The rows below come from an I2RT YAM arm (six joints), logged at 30 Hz.
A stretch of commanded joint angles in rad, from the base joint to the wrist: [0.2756, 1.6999, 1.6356, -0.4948, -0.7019, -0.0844]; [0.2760, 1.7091, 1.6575, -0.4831, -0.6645, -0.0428]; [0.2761, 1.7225, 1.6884, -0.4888, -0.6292, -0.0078]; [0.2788, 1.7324, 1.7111, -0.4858, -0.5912, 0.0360]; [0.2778, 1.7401, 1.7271, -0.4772, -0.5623, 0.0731]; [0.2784, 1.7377, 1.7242, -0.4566, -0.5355, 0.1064]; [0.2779, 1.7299, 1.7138, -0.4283, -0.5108, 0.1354]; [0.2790, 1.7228, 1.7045, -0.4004, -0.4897, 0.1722]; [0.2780, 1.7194, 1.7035, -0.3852, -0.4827, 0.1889]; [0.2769, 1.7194, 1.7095, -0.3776, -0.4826, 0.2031]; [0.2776, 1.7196, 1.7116, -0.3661, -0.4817, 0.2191]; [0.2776, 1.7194, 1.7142, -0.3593, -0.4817, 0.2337]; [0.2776, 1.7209, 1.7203, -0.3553, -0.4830, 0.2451]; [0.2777, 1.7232, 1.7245, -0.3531, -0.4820, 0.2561]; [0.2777, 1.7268, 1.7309, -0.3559, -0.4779, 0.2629]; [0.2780, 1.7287, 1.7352, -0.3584, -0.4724, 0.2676]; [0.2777, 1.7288, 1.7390, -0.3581, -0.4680, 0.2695]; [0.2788, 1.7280, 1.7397, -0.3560, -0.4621, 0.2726]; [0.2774, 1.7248, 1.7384, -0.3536, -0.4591, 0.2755]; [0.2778, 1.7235, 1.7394, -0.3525, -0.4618, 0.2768]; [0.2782, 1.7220, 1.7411, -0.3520, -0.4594, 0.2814]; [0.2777, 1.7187, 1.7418, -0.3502, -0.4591, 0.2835]
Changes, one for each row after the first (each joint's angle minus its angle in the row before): [0.0004, 0.0092, 0.0219, 0.0117, 0.0374, 0.0416]; [0.0001, 0.0134, 0.0309, -0.0057, 0.0353, 0.0350]; [0.0027, 0.0099, 0.0227, 0.0030, 0.0380, 0.0438]; [-0.0010, 0.0077, 0.0160, 0.0086, 0.0289, 0.0371]; [0.0006, -0.0024, -0.0029, 0.0206, 0.0268, 0.0333]; [-0.0005, -0.0078, -0.0104, 0.0283, 0.0247, 0.0290]; [0.0011, -0.0071, -0.0093, 0.0279, 0.0211, 0.0368]; [-0.0010, -0.0034, -0.0010, 0.0152, 0.0070, 0.0167]; [-0.0011, 0.0000, 0.0060, 0.0076, 0.0001, 0.0142]; [0.0007, 0.0002, 0.0021, 0.0115, 0.0009, 0.0160]; [0.0000, -0.0002, 0.0026, 0.0068, 0.0000, 0.0146]; [0.0000, 0.0015, 0.0061, 0.0040, -0.0013, 0.0114]; [0.0001, 0.0023, 0.0042, 0.0022, 0.0010, 0.0110]; [0.0000, 0.0036, 0.0064, -0.0028, 0.0041, 0.0068]; [0.0003, 0.0019, 0.0043, -0.0025, 0.0055, 0.0047]; [-0.0003, 0.0001, 0.0038, 0.0003, 0.0044, 0.0019]; [0.0011, -0.0008, 0.0007, 0.0021, 0.0059, 0.0031]; [-0.0014, -0.0032, -0.0013, 0.0024, 0.0030, 0.0029]; [0.0004, -0.0013, 0.0010, 0.0011, -0.0027, 0.0013]; [0.0004, -0.0015, 0.0017, 0.0005, 0.0024, 0.0046]; [-0.0005, -0.0033, 0.0007, 0.0018, 0.0003, 0.0021]
